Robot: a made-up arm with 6 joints.
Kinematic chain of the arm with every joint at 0, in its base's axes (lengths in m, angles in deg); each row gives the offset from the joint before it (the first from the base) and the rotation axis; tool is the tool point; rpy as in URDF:
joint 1: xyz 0 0 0.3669 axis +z
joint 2: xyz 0 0 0 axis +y
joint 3: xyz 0.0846 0 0.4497 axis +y
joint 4: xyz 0.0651 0 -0.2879 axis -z
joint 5: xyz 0 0 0 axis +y
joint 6: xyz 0.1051 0 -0.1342 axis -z
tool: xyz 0 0 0 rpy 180 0 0
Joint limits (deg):
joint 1: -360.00..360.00
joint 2: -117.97..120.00
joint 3: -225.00..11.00
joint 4: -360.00..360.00
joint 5: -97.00..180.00
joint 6: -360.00..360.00
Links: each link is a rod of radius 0.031 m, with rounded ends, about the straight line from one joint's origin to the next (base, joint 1, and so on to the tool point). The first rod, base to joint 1, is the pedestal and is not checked.
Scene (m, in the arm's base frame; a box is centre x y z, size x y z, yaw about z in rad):
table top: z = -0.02
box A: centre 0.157 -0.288 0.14 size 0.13 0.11 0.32 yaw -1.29
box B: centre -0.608 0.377 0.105 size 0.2 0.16 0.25 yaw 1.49
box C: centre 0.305 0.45 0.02 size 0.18 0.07 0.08 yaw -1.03
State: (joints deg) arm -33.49 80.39 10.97 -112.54 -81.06 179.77
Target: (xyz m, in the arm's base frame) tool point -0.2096 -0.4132 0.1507
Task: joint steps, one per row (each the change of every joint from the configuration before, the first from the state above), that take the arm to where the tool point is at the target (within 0.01 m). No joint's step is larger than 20 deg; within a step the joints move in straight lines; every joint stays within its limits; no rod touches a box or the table.
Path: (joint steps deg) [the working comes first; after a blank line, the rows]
Joints at the target: -132.39 80.12 -45.68 -70.20 -91.43 179.77
Straight joint move there: touches box A.

1: 0.61 -8.25 -3.89 17.85 -2.28 7.61
2: 0.61 -8.26 -3.89 17.85 -2.27 7.62
3: 0.62 -8.25 -3.89 17.86 -2.28 7.61
4: 0.61 -8.25 -3.89 17.85 -2.28 7.61
5: 0.61 -8.25 -3.89 17.85 -2.28 7.62
6: 0.61 -8.26 -3.89 17.85 -2.27 7.61
7: 0.61 -8.25 -3.89 17.86 -2.28 7.62
8: -17.59 6.67 -18.40 -12.40 9.38 -8.57
9: -17.58 6.67 -18.39 -12.39 9.37 -8.57
10: -17.59 6.67 -18.40 -12.39 9.38 -8.56
11: -17.59 6.67 -18.40 -12.39 9.37 -8.57
12: -10.94 10.27 14.73 -11.02 -10.64 -6.34
13: -10.95 10.28 14.72 -11.02 -10.65 -6.35
14: -10.94 10.27 14.72 -11.02 -10.64 -6.34

